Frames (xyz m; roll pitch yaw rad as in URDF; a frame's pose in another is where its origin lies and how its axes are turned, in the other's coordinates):
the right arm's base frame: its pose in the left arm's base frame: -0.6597 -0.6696 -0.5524 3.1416 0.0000 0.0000
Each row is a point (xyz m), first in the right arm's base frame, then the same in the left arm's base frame.
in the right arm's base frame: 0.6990 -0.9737 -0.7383
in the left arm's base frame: 0.0393 0.3041 0.1859
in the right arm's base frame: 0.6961 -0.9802 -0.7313
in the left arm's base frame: 0.0364 0.3106 0.1789
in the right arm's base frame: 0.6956 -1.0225 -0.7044
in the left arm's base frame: 0.0359 0.3529 0.1520
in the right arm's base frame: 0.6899 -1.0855 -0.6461
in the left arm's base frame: 0.0302 0.4159 0.0937
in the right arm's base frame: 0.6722 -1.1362 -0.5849
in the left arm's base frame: 0.0125 0.4666 0.0325
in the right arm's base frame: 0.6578 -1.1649 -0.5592
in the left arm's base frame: -0.0019 0.4953 0.0068
